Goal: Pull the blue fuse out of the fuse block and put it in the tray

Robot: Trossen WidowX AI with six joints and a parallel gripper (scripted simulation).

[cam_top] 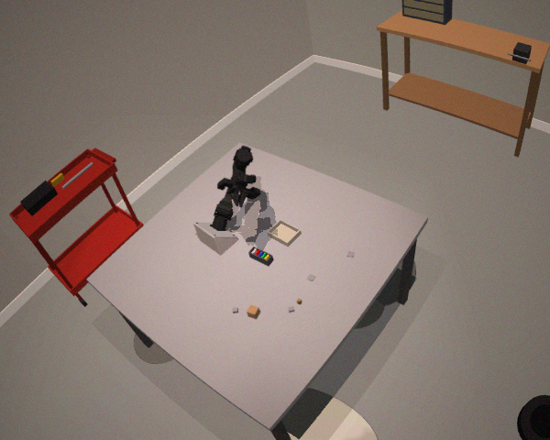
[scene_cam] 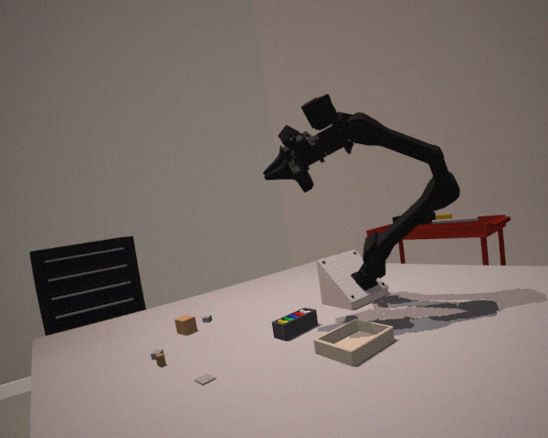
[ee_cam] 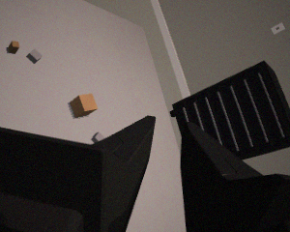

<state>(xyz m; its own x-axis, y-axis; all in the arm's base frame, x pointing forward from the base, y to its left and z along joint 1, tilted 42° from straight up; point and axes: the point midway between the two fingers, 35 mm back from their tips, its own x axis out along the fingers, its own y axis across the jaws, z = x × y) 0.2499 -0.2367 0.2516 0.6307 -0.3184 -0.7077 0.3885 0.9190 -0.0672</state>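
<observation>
My gripper tip is 36 cm above the blue fuse and 4 cm to the right of it. From my gripper tip the other things lie so: green fuse (36 cm below, 4 cm to the left, 2 cm ahead); then red fuse (36 cm below, 4 cm to the left, 2 cm behind); then yellow fuse (36 cm below, 4 cm to the left, 4 cm ahead).
</observation>
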